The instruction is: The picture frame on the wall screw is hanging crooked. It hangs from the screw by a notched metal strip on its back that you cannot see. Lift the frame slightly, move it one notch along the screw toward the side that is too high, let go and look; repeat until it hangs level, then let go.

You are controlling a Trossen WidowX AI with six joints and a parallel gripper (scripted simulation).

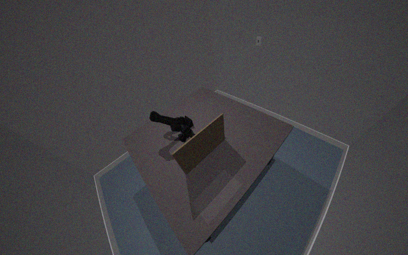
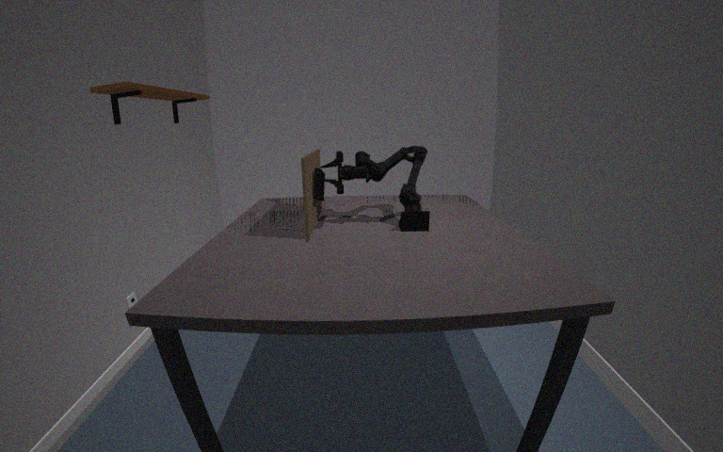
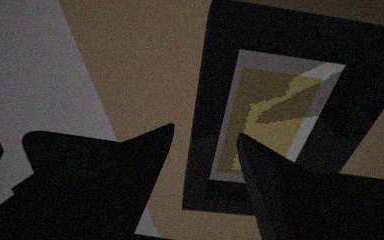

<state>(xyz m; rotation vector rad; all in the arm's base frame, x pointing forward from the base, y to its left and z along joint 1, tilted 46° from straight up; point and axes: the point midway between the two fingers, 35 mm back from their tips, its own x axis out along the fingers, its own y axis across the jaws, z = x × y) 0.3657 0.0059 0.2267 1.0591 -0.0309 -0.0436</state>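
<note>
Now: the picture frame 20 mm ahead of my gripper tip, 10 mm to the left of it and 50 mm below it. Also, from my gripper tip: tan wall board: 30 mm ahead, 20 mm to the left, 60 mm below.
</note>
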